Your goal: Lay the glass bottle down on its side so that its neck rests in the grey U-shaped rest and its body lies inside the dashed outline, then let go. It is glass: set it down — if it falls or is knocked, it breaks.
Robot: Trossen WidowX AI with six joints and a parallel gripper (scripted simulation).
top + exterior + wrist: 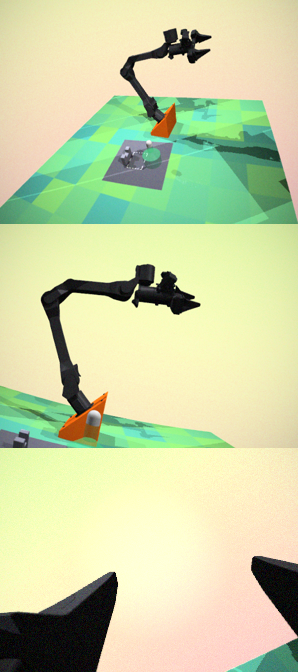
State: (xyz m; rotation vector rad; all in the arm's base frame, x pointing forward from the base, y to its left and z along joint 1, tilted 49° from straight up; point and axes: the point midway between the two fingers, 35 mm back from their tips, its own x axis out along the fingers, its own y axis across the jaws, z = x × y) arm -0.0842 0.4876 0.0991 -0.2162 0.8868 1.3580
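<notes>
My gripper tip is 34 cm short of the glass bottle, 23 cm to the left of it and 44 cm above it. From my gripper tip the other things lie so: grey mat: 36 cm ahead, 30 cm to the right, 53 cm below.
</notes>
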